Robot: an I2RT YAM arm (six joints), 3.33 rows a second.
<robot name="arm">
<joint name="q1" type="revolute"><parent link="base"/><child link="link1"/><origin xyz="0 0 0.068" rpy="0 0 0"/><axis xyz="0 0 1"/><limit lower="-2.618" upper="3.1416"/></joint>
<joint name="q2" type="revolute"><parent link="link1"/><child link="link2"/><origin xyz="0.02 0.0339 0.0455" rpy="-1.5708 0 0"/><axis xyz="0 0 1"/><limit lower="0" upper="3.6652"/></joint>
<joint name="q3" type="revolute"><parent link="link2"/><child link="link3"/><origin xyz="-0.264 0 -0.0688" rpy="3.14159 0 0"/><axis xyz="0 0 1"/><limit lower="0" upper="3.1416"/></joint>
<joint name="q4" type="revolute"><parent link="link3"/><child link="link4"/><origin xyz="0.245 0.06 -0.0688" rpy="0 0 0"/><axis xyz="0 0 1"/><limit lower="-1.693" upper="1.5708"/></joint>
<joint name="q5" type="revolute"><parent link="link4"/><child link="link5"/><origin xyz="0.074 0.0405 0.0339" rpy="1.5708 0 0"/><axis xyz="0 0 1"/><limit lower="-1.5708" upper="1.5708"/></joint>
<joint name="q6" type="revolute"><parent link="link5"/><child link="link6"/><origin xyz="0.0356 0 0.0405" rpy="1.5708 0 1.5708"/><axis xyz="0 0 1"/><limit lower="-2.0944" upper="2.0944"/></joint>
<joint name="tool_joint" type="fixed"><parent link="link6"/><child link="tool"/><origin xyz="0 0 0" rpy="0 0 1.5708"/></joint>
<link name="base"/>
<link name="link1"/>
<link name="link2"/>
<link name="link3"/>
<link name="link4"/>
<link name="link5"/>
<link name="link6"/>
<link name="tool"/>
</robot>
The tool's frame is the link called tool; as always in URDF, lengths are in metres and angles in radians.
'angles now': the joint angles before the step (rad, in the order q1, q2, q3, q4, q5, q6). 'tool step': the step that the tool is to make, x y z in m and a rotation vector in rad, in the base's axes. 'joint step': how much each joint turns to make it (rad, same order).
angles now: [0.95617, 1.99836, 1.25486, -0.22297, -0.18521, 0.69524]
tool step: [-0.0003, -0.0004, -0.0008, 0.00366, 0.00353, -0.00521]
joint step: [-0.00007, -0.00058, -0.00517, 0.00687, -0.00118, 0.00720]
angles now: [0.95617, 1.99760, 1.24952, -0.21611, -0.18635, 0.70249]
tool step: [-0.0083, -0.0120, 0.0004, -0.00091, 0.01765, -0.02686]
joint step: [-0.00001, -0.04823, -0.06757, 0.01401, 0.00381, 0.03051]
